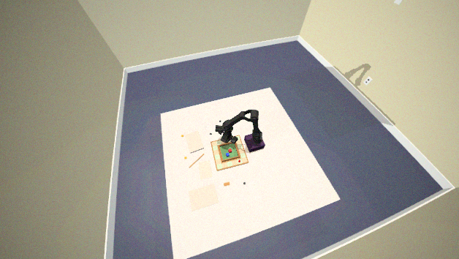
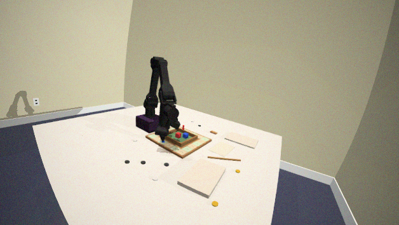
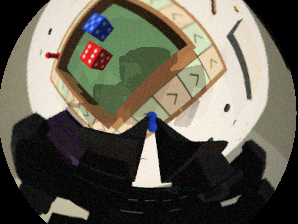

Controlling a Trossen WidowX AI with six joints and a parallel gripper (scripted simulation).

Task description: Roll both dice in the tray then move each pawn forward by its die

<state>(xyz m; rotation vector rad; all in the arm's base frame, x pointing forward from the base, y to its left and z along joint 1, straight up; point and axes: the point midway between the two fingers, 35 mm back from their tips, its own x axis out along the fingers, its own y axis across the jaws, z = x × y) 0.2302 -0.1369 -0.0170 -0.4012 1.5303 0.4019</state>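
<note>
Now: gripper tip 10 mm below the blue pawn. The rest, counted from my gripper tip: red pawn (230 mm to the left, 10 mm behind, 10 mm above); then cream card stack (300 mm ahead, 120 mm to the right, 10 mm below); then green tray (110 mm to the left, 40 mm ahead, 20 mm below).
</note>
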